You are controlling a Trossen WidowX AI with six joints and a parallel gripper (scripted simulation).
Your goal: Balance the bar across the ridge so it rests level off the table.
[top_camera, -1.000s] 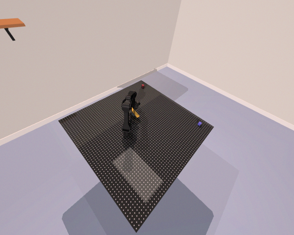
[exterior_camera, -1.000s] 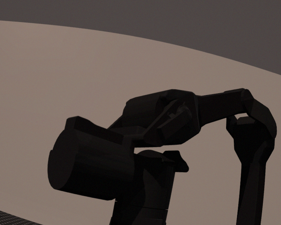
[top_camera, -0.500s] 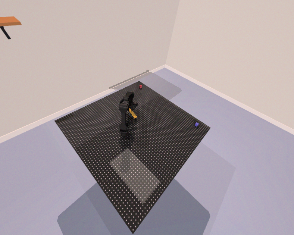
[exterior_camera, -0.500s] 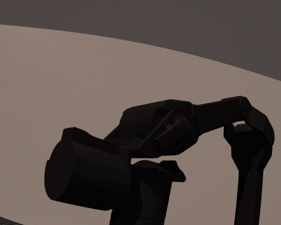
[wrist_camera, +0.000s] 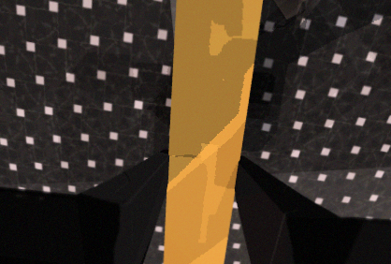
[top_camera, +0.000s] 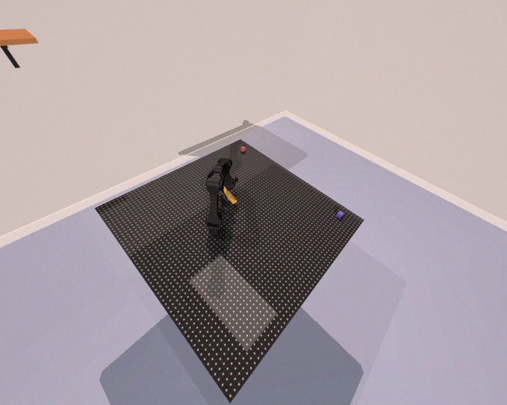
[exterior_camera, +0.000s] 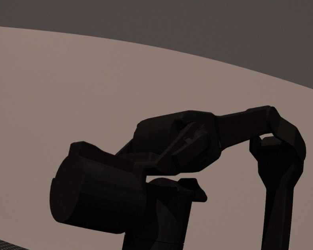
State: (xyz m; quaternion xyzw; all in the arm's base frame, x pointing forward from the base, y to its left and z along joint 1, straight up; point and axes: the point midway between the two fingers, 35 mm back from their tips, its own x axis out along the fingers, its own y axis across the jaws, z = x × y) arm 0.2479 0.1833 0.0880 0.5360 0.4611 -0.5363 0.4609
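Now: the orange bar 3 cm to the right of my gripper tip. The rest, counted from my gripper tip: small red cube 49 cm ahead, 32 cm to the left, 4 cm below; small purple cube 49 cm ahead, 68 cm to the right, 4 cm below.
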